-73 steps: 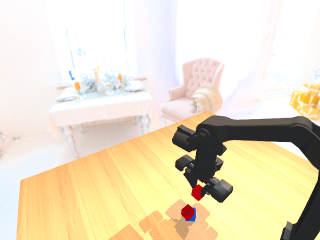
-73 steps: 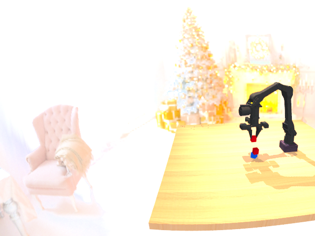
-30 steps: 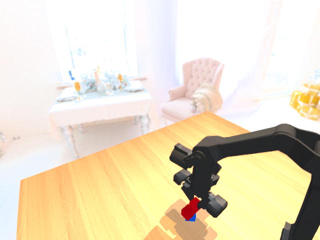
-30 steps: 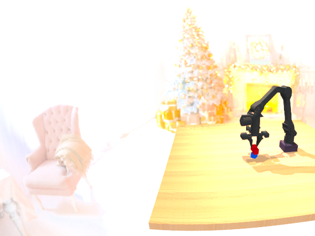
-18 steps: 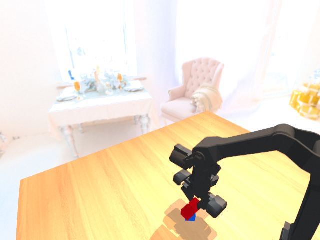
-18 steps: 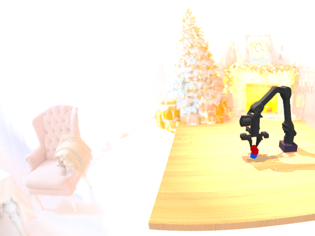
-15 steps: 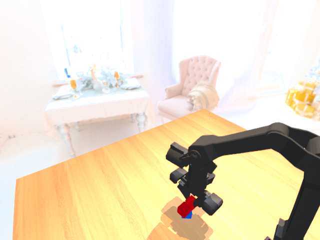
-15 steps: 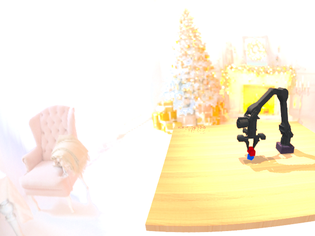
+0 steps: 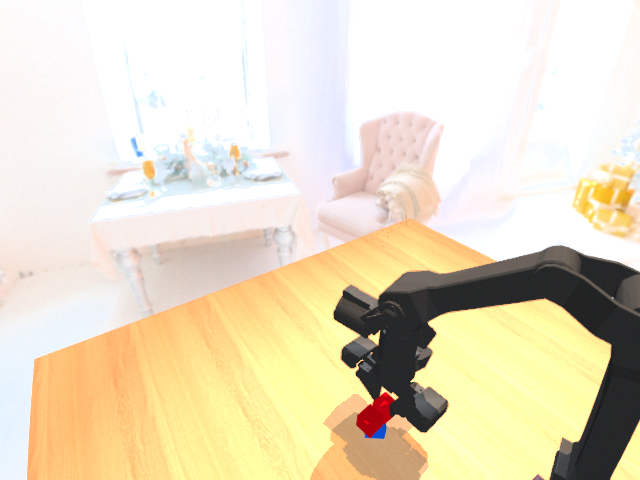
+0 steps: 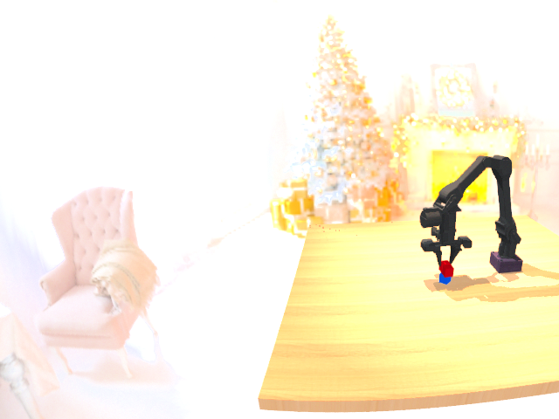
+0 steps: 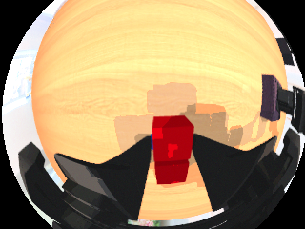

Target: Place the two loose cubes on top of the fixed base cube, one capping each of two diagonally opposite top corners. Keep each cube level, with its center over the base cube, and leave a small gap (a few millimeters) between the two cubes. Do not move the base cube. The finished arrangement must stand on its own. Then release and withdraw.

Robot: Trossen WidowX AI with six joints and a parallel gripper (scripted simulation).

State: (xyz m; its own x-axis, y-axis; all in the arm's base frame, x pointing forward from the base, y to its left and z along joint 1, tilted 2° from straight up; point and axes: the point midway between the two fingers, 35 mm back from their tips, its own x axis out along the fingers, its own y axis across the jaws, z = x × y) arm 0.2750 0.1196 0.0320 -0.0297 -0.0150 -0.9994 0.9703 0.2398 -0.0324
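Now: the red cube right at my gripper tip. From my gripper tip the other things lie so: blue cube 40 mm below, 20 mm to the left.
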